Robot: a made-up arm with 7 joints. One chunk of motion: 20 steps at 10 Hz.
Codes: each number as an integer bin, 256 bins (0 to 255) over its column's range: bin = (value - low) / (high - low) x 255, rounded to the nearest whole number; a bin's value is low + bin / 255 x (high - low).
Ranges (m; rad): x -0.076..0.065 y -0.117..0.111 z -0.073..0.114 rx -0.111..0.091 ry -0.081..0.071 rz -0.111..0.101
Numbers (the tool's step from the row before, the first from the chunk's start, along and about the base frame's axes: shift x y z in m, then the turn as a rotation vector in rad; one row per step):
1: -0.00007 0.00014 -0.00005 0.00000 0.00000 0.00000
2: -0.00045 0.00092 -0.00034 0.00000 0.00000 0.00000
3: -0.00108 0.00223 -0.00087 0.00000 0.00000 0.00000
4: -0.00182 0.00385 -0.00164 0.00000 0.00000 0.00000
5: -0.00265 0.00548 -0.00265 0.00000 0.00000 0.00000
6: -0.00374 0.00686 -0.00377 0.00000 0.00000 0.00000
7: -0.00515 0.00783 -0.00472 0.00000 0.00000 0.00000
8: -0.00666 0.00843 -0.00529 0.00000 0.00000 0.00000
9: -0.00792 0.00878 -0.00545 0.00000 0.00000 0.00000
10: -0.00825 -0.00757 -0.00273 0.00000 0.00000 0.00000
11: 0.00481 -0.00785 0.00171 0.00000 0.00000 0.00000
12: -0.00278 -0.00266 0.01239 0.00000 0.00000 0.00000
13: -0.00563 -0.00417 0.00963 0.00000 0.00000 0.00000
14: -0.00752 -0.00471 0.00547 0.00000 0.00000 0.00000
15: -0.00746 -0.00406 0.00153 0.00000 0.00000 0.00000
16: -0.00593 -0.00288 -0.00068 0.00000 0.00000 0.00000
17: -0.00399 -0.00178 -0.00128 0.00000 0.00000 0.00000
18: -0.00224 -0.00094 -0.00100 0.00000 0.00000 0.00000
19: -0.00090 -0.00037 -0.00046 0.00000 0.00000 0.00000
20: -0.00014 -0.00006 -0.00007 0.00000 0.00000 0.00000
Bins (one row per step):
1: 137 131 99 140 136 134
2: 137 132 99 140 136 134
3: 135 133 98 140 136 134
4: 134 135 97 140 136 134
5: 133 137 96 140 136 134
6: 131 139 94 140 136 134
7: 128 140 93 140 136 134
8: 125 140 92 140 136 134
9: 123 141 92 140 136 134
10: 123 122 96 140 136 134
11: 146 122 102 140 136 134
12: 132 128 116 140 136 134
13: 127 126 113 140 136 134
14: 124 126 107 140 136 134
15: 124 126 102 140 136 134
16: 127 128 99 140 136 134
17: 130 129 98 140 136 134
18: 133 130 98 140 136 134
19: 136 130 99 140 136 134
20: 137 131 99 140 136 134

